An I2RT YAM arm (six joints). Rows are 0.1 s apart.
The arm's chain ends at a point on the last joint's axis. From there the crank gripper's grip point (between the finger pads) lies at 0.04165 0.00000 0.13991 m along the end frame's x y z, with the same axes.
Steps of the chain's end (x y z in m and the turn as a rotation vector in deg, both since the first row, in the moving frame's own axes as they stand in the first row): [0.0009, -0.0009, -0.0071, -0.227, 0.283, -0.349]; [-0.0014, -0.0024, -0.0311, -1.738, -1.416, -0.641]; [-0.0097, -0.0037, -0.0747, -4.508, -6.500, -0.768]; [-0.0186, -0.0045, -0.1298, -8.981, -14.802, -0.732]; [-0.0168, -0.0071, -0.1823, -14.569, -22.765, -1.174]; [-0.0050, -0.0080, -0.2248, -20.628, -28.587, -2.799]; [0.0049, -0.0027, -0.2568, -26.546, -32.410, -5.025]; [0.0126, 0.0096, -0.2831, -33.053, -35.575, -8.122]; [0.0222, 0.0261, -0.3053, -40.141, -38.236, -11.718]
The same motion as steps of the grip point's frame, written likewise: [0.0016, -0.0006, -0.0073, -0.227, 0.283, -0.349]; [-0.0048, 0.0014, -0.0302, -1.738, -1.416, -0.641]; [-0.0257, 0.0070, -0.0713, -4.508, -6.500, -0.768]; [-0.0554, 0.0176, -0.1255, -8.981, -14.802, -0.732]; [-0.0732, 0.0290, -0.1815, -14.569, -22.765, -1.174]; [-0.0743, 0.0426, -0.2306, -20.628, -28.587, -2.799]; [-0.0711, 0.0616, -0.2702, -26.546, -32.410, -5.025]; [-0.0665, 0.0883, -0.3059, -33.053, -35.575, -8.122]; [-0.0568, 0.1195, -0.3394, -40.141, -38.236, -11.718]
